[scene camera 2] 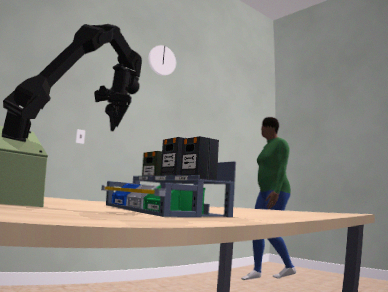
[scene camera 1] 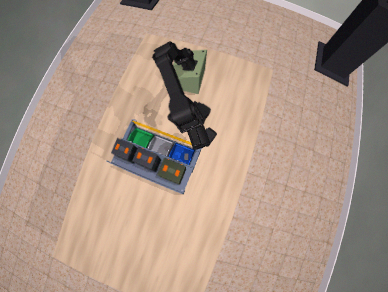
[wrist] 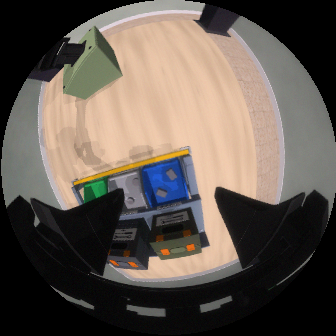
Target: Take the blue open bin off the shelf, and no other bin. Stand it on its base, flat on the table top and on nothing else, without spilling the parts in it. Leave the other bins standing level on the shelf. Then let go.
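Where they show: gripper, fingertip midpoint: [scene camera 2: 114, 129] [wrist: 169, 193]; arm's base, origin of the base link: [scene camera 2: 13, 135] [scene camera 1: 190, 65] [wrist: 78, 52].
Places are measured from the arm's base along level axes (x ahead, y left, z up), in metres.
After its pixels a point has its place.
Observation:
The blue open bin [scene camera 1: 181, 154] @(z -0.159, x 0.409, y 0.115 m) [scene camera 2: 119, 198] @(z -0.139, x 0.372, y 0.117 m) [wrist: 154, 181] @(z -0.160, x 0.427, y 0.089 m) sits in the lower front row of the shelf [scene camera 1: 150, 175] @(z -0.067, x 0.569, y 0.030 m) [scene camera 2: 198, 200] @(z -0.123, x 0.465, y -0.179 m) [wrist: 197, 216] @(z -0.067, x 0.518, y 0.186 m), at one end. Small grey parts lie in it. A grey bin [scene camera 1: 161, 145] @(z -0.160, x 0.404, y 0.002 m) [scene camera 2: 135, 201] @(z -0.141, x 0.374, y 0.003 m) [wrist: 125, 189] @(z -0.160, x 0.432, y -0.012 m) stands beside it, then a green bin [scene camera 1: 140, 137] @(z -0.160, x 0.406, y -0.120 m) [scene camera 2: 151, 202] @(z -0.137, x 0.375, y -0.091 m) [wrist: 95, 190] @(z -0.160, x 0.413, y -0.135 m), partly hidden by a finger in the wrist view. My gripper [scene camera 1: 201, 141] [scene camera 2: 114, 128] @(z 0.089, x 0.346, y 0.148 m) [wrist: 169, 193] @(z 0.089, x 0.346, y 0.148 m) is open and empty, pointing down high above the shelf's blue-bin end and touching no bin.
A yellow bar [scene camera 1: 162, 133] @(z -0.105, x 0.355, y -0.006 m) [scene camera 2: 135, 189] @(z -0.105, x 0.347, y -0.046 m) [wrist: 132, 167] @(z -0.104, x 0.354, y 0.058 m) runs across the front of the bins. An olive case [scene camera 1: 171, 171] @(z 0.030, x 0.521, y 0.126 m) [scene camera 2: 151, 164] @(z -0.017, x 0.478, y 0.108 m) [wrist: 175, 246] @(z 0.029, x 0.504, y 0.123 m) and two dark cases stand on the upper level. The green arm base [scene camera 2: 22, 175] @(z -0.099, x 0.024, y -0.092 m) [wrist: 95, 70] @(z -0.065, x 0.068, y 0.026 m) stands on the table [scene camera 1: 150, 225] @(z -0.168, x 0.806, y 0.105 m) [scene camera 2: 300, 217] @(z -0.169, x 0.813, y -0.264 m) [wrist: 200, 90] @(z -0.169, x 0.186, y 0.292 m).

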